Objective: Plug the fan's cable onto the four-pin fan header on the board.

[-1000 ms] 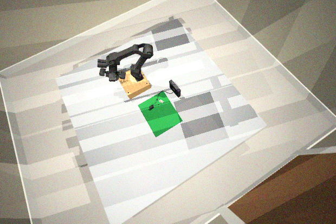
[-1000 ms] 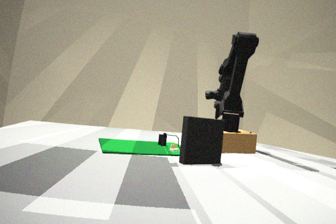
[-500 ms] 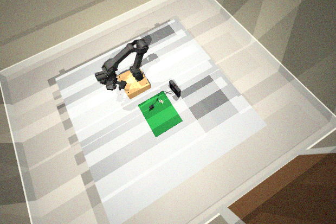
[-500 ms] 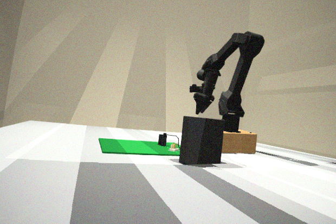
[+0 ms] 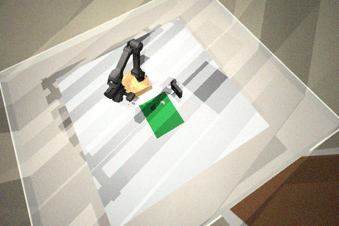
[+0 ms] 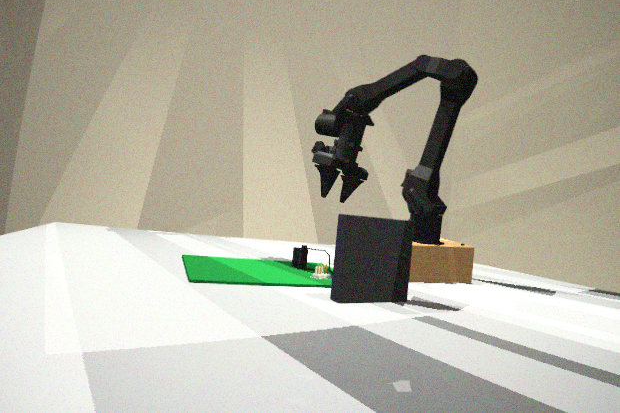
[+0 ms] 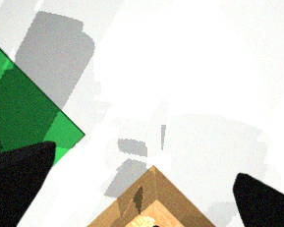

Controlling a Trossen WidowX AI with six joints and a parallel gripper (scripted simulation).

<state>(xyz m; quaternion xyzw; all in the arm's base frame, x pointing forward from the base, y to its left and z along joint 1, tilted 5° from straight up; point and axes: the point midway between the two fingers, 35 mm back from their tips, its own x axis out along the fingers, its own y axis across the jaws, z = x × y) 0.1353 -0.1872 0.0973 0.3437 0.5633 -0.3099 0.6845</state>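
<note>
Right now my gripper tip is 120 mm short of the black fan cable plug, 150 mm to the right of it and 130 mm above it. The rest, counted from my gripper tip: square fan: 100 mm ahead, 380 mm to the left, 90 mm below; then green board: 190 mm ahead, 180 mm to the left, 160 mm below; then four-pin header: 110 mm ahead, 240 mm to the left, 150 mm below.
</note>
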